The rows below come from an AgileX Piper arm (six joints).
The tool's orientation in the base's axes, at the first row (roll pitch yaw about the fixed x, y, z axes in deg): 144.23 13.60 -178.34
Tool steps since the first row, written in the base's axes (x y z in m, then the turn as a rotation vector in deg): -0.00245 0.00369 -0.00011 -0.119 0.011 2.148; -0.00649 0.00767 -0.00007 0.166 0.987 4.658; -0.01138 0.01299 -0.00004 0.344 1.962 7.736; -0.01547 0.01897 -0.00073 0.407 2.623 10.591; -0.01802 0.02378 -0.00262 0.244 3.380 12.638; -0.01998 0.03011 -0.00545 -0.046 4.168 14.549; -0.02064 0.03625 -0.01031 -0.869 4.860 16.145; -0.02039 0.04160 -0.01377 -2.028 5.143 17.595; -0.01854 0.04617 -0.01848 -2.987 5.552 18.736; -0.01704 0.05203 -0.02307 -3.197 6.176 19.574; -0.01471 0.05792 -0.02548 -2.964 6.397 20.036
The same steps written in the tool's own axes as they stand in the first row. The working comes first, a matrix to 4 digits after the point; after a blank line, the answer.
The tool's axes in the first row as the columns of a matrix, in the base's axes (used below as rounded here):
-0.9716 -0.1609 0.1738
-0.0282 0.8070 0.5898
-0.2351 0.5681 -0.7886

0.00230 0.00331 0.00184 -0.390 1.248 -1.708; 0.00611 0.00719 0.00345 -1.284 3.416 -3.062; 0.01070 0.01229 0.00572 -2.208 5.923 -4.884; 0.01467 0.01738 0.00908 -2.959 8.068 -6.734; 0.01745 0.02060 0.01296 -3.304 9.868 -7.930; 0.01984 0.02442 0.01858 -3.493 11.636 -9.023; 0.02146 0.02672 0.02592 -3.088 13.234 -10.017; 0.02188 0.02903 0.03185 -2.311 14.472 -11.195; 0.02106 0.02974 0.03858 -1.659 15.605 -12.020; 0.02051 0.03162 0.04592 -1.670 16.618 -12.349; 0.01865 0.03463 0.05170 -2.011 17.022 -12.543
